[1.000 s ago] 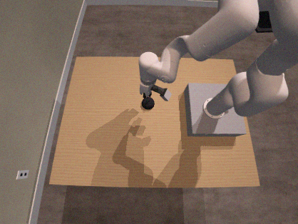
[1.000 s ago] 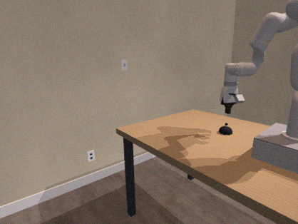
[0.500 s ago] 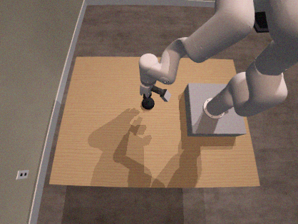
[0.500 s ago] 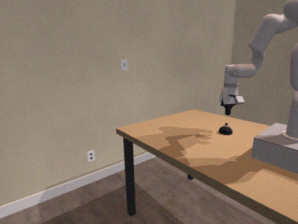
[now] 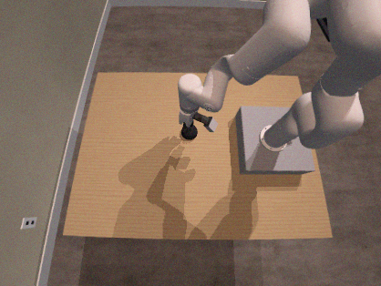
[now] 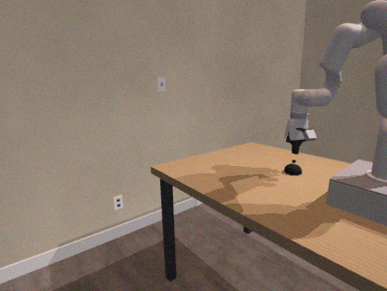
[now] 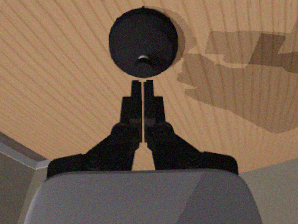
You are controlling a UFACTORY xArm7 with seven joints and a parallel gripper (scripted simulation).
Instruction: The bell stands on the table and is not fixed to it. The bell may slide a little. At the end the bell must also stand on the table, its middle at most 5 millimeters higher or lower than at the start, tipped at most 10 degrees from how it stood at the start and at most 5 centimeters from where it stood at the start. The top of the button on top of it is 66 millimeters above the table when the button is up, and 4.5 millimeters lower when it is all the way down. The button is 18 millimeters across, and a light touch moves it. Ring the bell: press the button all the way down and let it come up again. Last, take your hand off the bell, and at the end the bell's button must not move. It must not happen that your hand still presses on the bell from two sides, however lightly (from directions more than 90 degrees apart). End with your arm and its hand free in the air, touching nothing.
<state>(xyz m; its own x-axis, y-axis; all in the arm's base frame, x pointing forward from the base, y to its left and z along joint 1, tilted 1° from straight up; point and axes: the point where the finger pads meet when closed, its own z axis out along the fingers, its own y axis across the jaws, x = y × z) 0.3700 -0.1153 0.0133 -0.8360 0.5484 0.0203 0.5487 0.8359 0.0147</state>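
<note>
The button lies 7 cm below my hand. Round my hand: bell (8 cm below).
</note>
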